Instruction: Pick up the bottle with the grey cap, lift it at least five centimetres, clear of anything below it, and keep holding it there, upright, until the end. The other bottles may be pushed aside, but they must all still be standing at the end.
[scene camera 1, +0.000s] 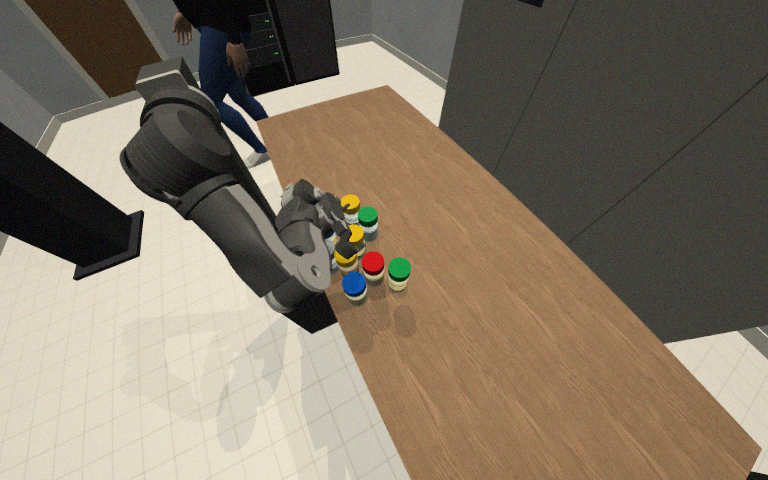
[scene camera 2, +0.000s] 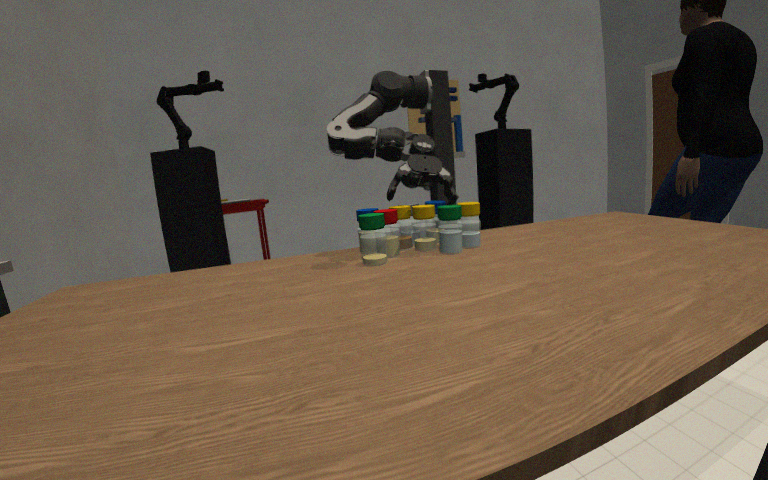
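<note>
My gripper (scene camera 1: 346, 227) (scene camera 2: 422, 198) is open and points down, its fingertips just above the caps of the bottle group, with nothing between them. The grey cap cannot be made out in either view. A sliver of a clear bottle (scene camera 1: 333, 262) shows beside the wrist in scene camera 1, its cap hidden by the arm. Around it stand upright bottles: a yellow-capped one (scene camera 1: 345, 256) (scene camera 2: 401, 212), another yellow-capped one (scene camera 1: 356, 234) (scene camera 2: 423, 212), a red-capped one (scene camera 1: 373, 263) (scene camera 2: 386, 216) and a blue-capped one (scene camera 1: 354, 284) (scene camera 2: 367, 211).
A green-capped bottle (scene camera 1: 399, 269) (scene camera 2: 371, 220) stands at the group's outer corner. Another green-capped bottle (scene camera 1: 368, 216) (scene camera 2: 449, 212) and a third yellow-capped bottle (scene camera 1: 350, 203) (scene camera 2: 469, 208) stand at the other end. The group is near an edge of the wooden table (scene camera 1: 481, 283) (scene camera 2: 396, 339).
</note>
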